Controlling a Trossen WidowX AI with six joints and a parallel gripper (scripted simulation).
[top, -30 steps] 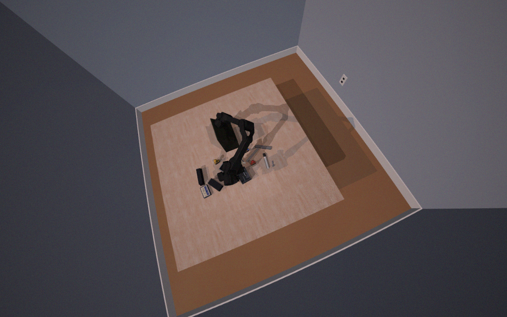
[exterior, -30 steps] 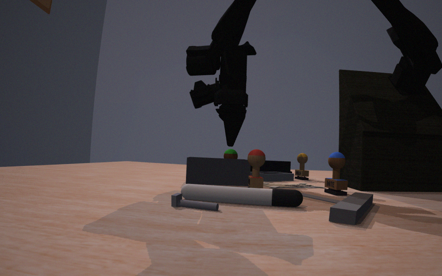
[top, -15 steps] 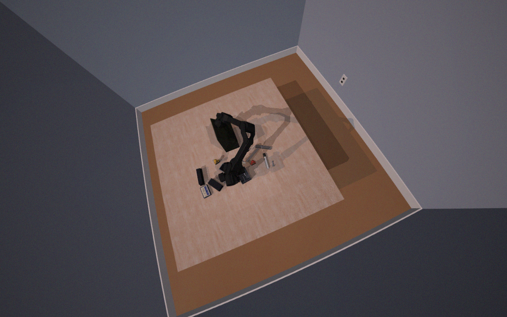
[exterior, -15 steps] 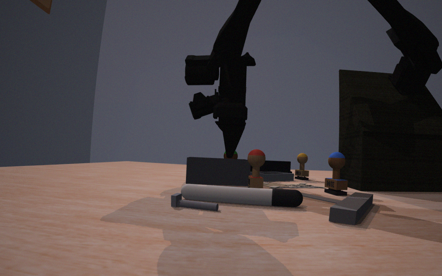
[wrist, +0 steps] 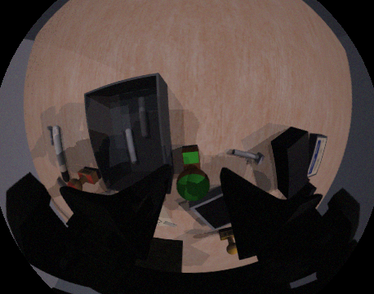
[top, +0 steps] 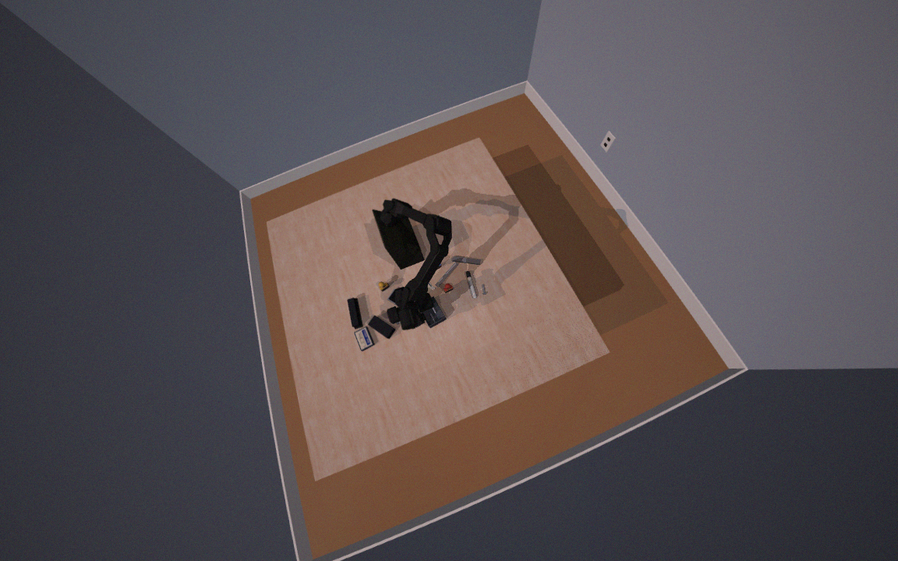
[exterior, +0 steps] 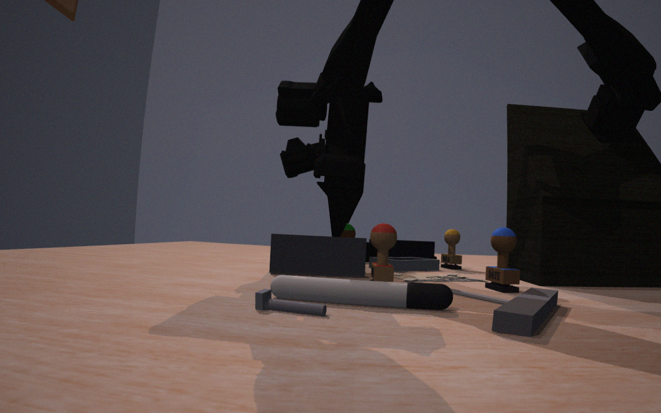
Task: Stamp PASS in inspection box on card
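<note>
Now: the green-topped pass stamp 2 cm below my gripper tip and 1 cm behind it. From my gripper tip the other things lie so: dark tray 7 cm to the left, 3 cm below, 2 cm ahead; then ink pad 10 cm behind, 5 cm to the right, 4 cm below; then pale card 12 cm behind, 8 cm to the left, 5 cm below.
</note>
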